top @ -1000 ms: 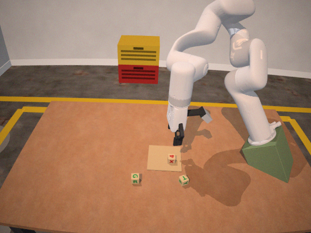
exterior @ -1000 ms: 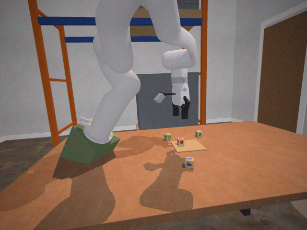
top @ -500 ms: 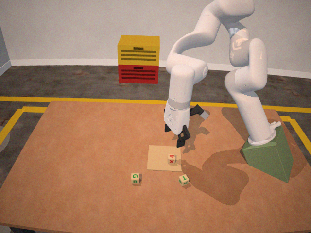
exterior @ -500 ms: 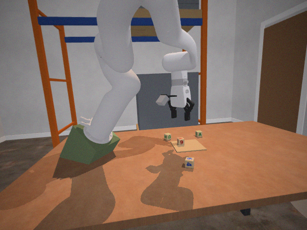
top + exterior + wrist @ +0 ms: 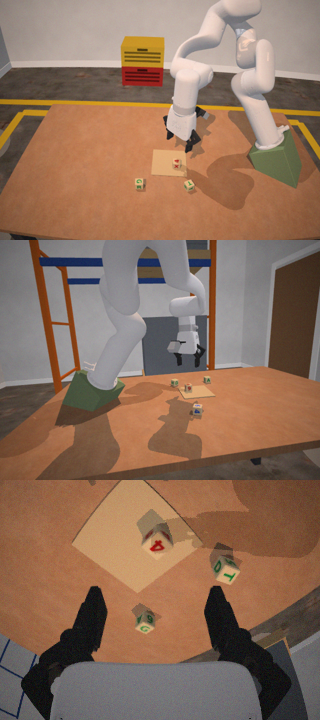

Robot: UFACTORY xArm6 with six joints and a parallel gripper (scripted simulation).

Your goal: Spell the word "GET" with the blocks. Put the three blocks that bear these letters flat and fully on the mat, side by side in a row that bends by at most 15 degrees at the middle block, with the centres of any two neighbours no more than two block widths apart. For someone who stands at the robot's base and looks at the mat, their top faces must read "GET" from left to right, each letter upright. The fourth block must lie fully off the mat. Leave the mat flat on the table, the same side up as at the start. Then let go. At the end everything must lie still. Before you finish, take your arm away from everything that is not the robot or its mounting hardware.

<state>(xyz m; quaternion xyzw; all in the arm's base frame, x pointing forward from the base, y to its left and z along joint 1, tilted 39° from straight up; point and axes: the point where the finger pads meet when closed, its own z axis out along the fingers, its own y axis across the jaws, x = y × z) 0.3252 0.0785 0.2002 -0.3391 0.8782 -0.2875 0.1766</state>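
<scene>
My hand is 12 cm above the red-lettered block. From my hand the other things lie so: tan mat 2 cm ahead, 2 cm to the right, 13 cm below; g block 16 cm ahead, 8 cm to the left, 12 cm below; t block 3 cm behind, 11 cm to the left, 12 cm below.
</scene>
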